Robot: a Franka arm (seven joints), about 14 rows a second.
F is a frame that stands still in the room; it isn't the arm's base.
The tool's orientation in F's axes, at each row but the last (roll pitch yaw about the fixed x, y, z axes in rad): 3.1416, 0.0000, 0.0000; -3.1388, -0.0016, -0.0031; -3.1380, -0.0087, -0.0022; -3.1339, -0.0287, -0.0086; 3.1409, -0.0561, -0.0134; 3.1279, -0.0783, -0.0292; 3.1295, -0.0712, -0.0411; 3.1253, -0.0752, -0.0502; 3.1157, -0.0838, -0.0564; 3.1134, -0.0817, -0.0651; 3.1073, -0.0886, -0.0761
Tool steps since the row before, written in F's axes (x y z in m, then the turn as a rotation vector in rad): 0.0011, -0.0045, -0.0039, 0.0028, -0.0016, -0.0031; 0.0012, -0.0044, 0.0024, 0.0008, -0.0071, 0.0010; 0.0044, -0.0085, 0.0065, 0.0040, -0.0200, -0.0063; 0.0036, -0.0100, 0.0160, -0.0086, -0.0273, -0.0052; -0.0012, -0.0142, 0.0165, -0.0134, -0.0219, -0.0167; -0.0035, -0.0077, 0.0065, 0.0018, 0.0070, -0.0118; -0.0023, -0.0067, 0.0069, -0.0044, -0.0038, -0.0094; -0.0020, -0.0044, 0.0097, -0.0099, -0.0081, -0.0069; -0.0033, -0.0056, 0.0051, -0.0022, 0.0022, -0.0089; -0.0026, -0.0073, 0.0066, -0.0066, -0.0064, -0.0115; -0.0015, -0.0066, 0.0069, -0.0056, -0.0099, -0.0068
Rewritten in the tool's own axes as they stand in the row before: 0.0011, 0.0045, 0.0039, 0.0028, 0.0016, 0.0031; 0.0012, 0.0044, -0.0024, 0.0008, 0.0071, -0.0010; 0.0045, 0.0085, -0.0065, 0.0040, 0.0200, 0.0063; 0.0041, 0.0098, -0.0160, -0.0085, 0.0274, 0.0047; -0.0001, 0.0142, -0.0165, -0.0140, 0.0221, 0.0160; -0.0028, 0.0079, -0.0066, 0.0007, -0.0072, 0.0118; -0.0015, 0.0069, -0.0069, -0.0049, 0.0039, 0.0091; -0.0010, 0.0047, -0.0097, -0.0100, 0.0085, 0.0063; -0.0025, 0.0059, -0.0052, -0.0031, -0.0023, 0.0086; -0.0016, 0.0076, -0.0065, -0.0071, 0.0065, 0.0111; -0.0004, 0.0069, -0.0067, -0.0054, 0.0101, 0.0067
